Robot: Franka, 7 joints.
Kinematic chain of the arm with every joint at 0, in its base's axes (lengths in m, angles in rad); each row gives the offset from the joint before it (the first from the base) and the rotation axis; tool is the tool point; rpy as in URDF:
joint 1: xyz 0 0 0.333 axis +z
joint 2: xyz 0 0 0 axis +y
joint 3: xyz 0 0 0.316 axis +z
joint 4: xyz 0.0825 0 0 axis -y
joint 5: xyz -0.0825 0 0.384 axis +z
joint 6: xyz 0 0 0 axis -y
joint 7: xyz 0.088 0 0 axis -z
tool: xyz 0 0 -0.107 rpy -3.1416 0 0
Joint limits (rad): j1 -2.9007..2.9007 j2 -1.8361..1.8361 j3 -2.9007..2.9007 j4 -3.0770..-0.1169 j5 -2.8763..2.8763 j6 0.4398..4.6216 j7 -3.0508..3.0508
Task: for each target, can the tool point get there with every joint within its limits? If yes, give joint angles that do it. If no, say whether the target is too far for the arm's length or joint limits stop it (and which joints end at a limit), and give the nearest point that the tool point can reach.
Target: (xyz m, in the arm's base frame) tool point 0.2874 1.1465 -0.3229
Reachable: no: too far | nearest point 0.1824 0.7276 -0.0833 | short by 0.494 m
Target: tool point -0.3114 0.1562 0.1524
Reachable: yes | joints 1.4308 0.5333 1.2634 -2.7120 -1.6639 1.8444 1.9002
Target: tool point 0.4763 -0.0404 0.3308
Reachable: yes | joints 1.6101 0.5648 -1.6383 -2.4397 -1.1601 2.3221 -2.3084
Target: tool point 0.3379 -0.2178 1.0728
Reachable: yes | joints 1.9785 -0.2617 -2.2260 -0.4346 0.7193 2.0908 -0.5422
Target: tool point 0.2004 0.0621 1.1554
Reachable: yes | joints 1.4799 -0.2350 -0.6970 -0.6540 -1.4385 2.6303 0.6699
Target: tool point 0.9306 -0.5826 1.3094
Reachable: no: too far | nearest point 0.5434 -0.3402 0.9031 | short by 0.611 m
